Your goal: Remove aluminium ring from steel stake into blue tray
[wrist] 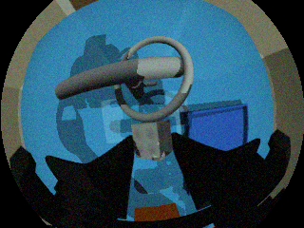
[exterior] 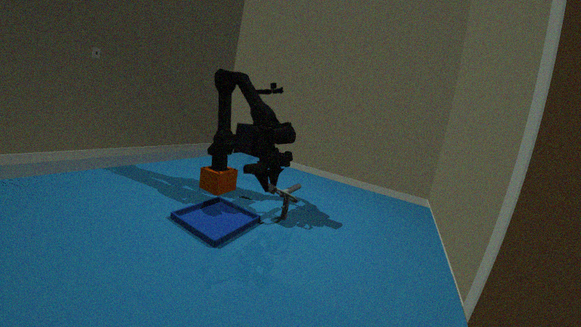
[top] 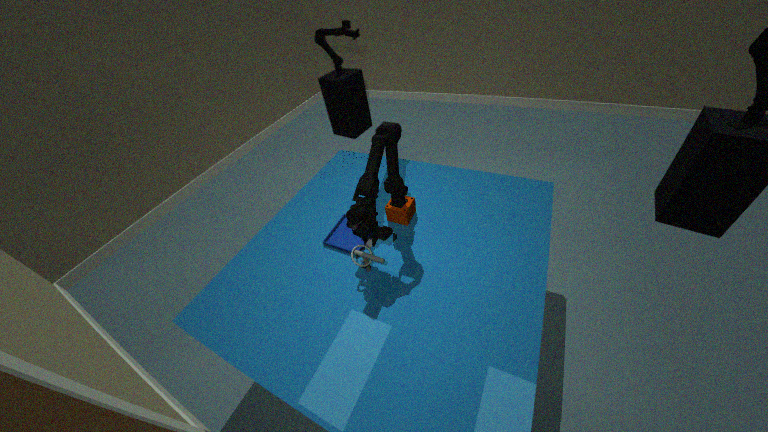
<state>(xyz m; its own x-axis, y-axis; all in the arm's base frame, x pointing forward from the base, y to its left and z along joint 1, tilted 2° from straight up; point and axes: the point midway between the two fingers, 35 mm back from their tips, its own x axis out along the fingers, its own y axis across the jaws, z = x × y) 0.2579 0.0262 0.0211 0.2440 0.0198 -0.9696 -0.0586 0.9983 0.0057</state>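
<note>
Now: gripper tip 5 cm short of the aluminium ring and 1 cm to the right of it. The rest, counted from my gripper tip: blue tray (17 cm to the right, 8 cm below, 5 cm behind).
</note>
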